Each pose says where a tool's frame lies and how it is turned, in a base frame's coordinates. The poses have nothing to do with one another.
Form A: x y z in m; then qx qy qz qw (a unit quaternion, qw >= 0).
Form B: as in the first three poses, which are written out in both.
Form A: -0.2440, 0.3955, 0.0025, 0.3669, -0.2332, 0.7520, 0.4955
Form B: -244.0, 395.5, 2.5, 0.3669, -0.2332, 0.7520, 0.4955
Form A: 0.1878, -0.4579, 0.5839, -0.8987, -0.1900, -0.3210, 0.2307
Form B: 187.8, -457.9, 583.9, -0.8987, -0.1900, -0.3210, 0.2307
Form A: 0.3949, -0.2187, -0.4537, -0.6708, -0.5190, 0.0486, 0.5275
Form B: 394.9, -218.7, -453.7, -0.6708, -0.5190, 0.0486, 0.5275
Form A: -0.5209, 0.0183, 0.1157, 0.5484, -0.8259, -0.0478, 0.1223
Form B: -520.9, 18.3, 115.7, 0.5484, -0.8259, -0.0478, 0.1223
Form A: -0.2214, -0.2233, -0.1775, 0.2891, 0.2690, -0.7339, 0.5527
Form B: -221.4, -223.3, -177.5, 0.2891, 0.2690, -0.7339, 0.5527
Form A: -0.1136, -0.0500, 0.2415, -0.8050, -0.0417, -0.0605, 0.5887
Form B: -113.6, -50.0, 241.5, -0.8050, -0.0417, -0.0605, 0.5887
